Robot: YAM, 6 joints.
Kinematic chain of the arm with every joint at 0, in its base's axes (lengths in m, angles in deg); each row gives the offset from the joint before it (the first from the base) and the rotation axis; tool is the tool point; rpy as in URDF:
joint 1: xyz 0 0 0.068 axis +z
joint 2: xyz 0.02 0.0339 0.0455 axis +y
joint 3: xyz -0.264 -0.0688 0 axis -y
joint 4: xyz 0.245 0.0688 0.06 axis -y
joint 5: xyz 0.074 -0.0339 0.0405 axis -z
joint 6: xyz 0.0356 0 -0.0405 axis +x
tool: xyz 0 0 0 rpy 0 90 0
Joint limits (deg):
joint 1: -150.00..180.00
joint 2: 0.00..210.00
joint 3: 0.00..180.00
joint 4: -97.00..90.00
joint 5: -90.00..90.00
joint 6: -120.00..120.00
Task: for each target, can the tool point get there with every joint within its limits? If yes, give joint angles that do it. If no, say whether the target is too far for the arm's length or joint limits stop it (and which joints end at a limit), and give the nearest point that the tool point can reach.
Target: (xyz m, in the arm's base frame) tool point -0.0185 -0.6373 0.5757
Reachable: no: too far | nearest point -0.0151 -0.5208 0.4885 | short by 0.146 m
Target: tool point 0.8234 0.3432 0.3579
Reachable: no: too far | nearest point 0.5747 0.2395 0.2824 | short by 0.280 m
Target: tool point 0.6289 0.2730 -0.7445
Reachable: no: too far | nearest point 0.3992 0.1733 -0.3285 | short by 0.486 m
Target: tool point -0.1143 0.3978 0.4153
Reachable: yes | joints 109.26 108.86 121.31 -48.52 40.82 -51.58
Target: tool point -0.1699 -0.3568 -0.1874
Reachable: yes | joints -110.58 183.89 87.25 74.17 70.92 100.10
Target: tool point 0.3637 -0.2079 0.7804
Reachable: no: too far | nearest point 0.2963 -0.1694 0.6506 | short by 0.151 m
